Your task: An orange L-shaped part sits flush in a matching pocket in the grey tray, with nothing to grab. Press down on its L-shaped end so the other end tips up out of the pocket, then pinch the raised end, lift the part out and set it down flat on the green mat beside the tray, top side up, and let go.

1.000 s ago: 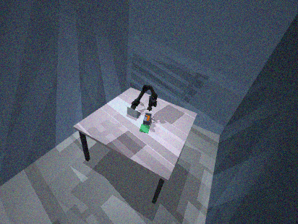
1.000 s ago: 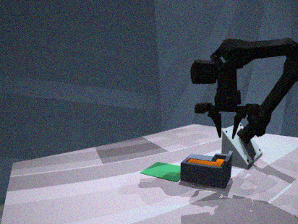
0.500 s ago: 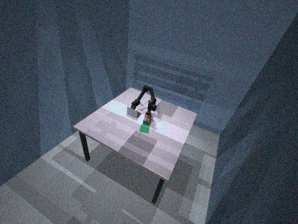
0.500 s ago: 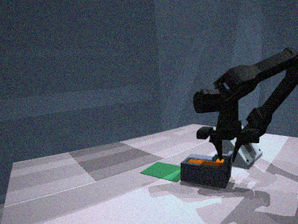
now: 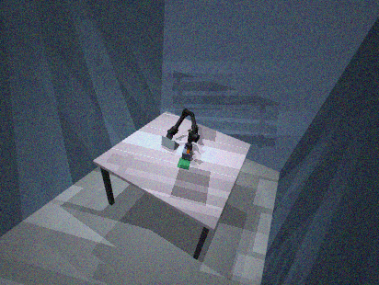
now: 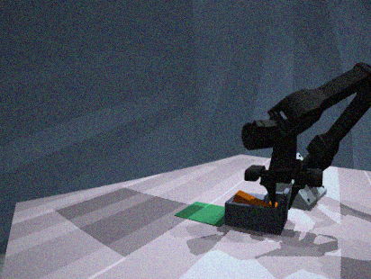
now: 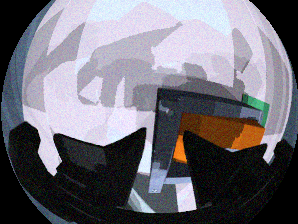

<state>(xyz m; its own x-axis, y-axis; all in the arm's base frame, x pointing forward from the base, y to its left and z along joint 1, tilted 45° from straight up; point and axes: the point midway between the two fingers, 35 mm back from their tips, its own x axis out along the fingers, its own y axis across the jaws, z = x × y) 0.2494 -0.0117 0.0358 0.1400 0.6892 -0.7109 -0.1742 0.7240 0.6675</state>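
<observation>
My gripper tip is 60 mm to the left of the orange L-shaped part. The rest, counted from my gripper tip: green mat (30 mm ahead, 220 mm to the right, 70 mm below).
</observation>
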